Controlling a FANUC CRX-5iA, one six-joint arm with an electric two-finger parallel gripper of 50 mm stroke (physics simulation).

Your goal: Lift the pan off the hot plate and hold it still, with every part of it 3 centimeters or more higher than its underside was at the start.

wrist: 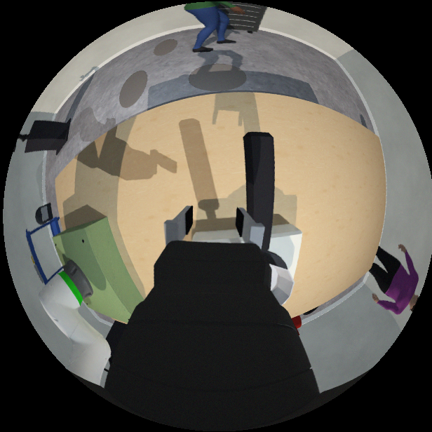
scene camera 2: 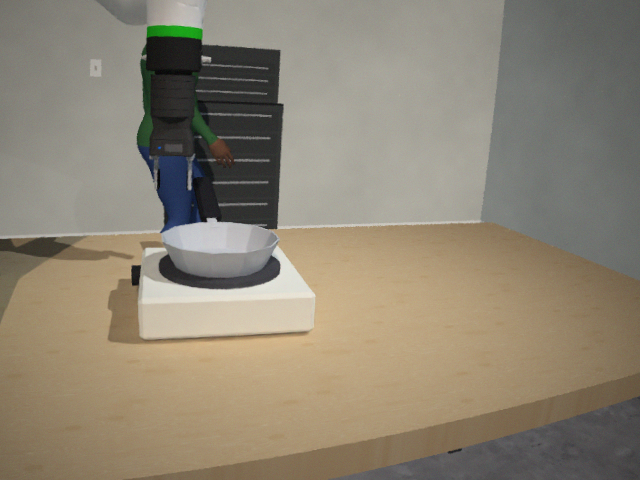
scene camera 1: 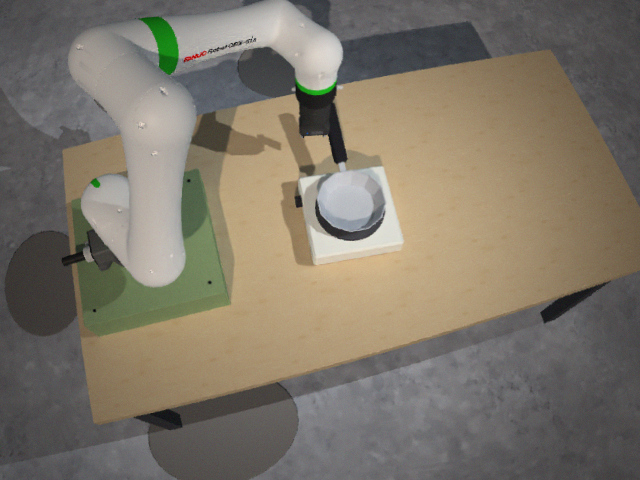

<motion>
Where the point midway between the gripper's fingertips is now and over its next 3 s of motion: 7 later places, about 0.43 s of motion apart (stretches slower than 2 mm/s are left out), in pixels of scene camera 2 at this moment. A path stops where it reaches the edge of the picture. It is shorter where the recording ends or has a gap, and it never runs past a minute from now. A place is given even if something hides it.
My gripper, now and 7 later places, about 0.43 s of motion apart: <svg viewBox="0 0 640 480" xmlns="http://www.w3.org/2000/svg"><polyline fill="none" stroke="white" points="173,188 187,189 187,212 186,210 188,178 193,178 194,189 195,198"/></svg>
</motion>
